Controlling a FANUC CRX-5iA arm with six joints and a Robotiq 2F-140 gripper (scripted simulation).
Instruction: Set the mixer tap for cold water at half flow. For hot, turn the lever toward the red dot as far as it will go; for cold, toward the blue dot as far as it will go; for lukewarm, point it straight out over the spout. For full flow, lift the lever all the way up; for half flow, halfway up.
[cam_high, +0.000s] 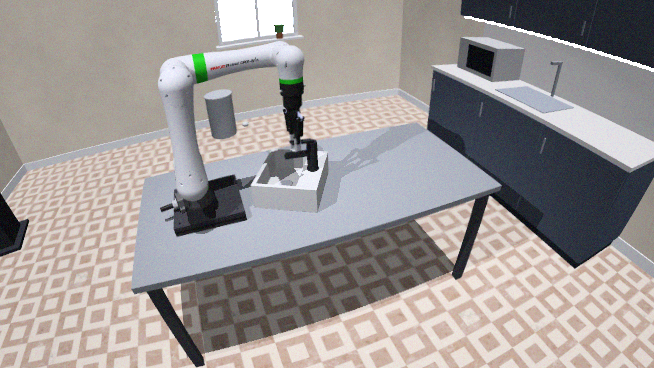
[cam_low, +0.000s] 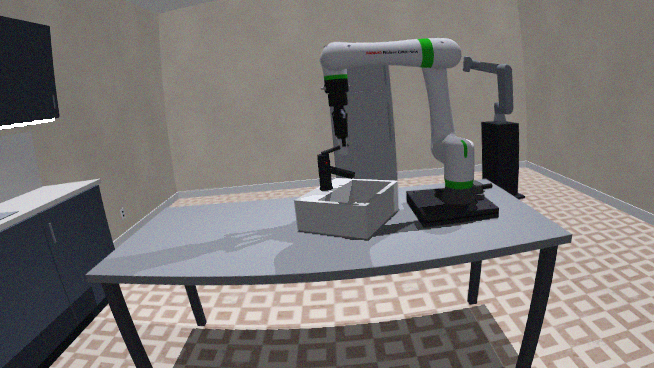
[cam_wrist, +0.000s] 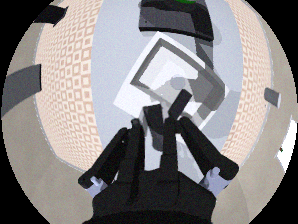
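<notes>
Right now the lever is 3 cm ahead of my hand and 1 cm below it. From my hand the other things lie so: white basin: 1 cm behind, 8 cm to the left, 25 cm below.
</notes>
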